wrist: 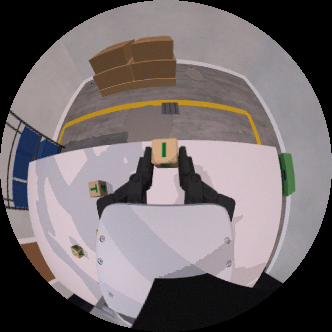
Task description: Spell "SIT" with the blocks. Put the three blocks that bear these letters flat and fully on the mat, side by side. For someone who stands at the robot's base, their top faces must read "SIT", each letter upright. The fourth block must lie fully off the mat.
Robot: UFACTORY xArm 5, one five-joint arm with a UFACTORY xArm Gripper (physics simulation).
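My gripper (165, 154) is shut on the I block (171, 146), whose upper face shows a green I, upright in the view. The block is between the fingertips and appears to be off the table. The T block (95, 189) rests on the table to the left of the fingers, with a green T on one face and another green mark on the adjoining face. A smaller-looking block (76, 251) with green letters lies at the lower left. A thin tan sliver shows at the palm's left edge; its letter is hidden. The mat does not show.
The white table (250, 200) ends just beyond the fingertips. Past it are the grey floor with a yellow line and stacked cardboard boxes (135, 65). Blue bins (23, 155) stand at the left, a green object (287, 174) at the right. The palm plate hides the table's near middle.
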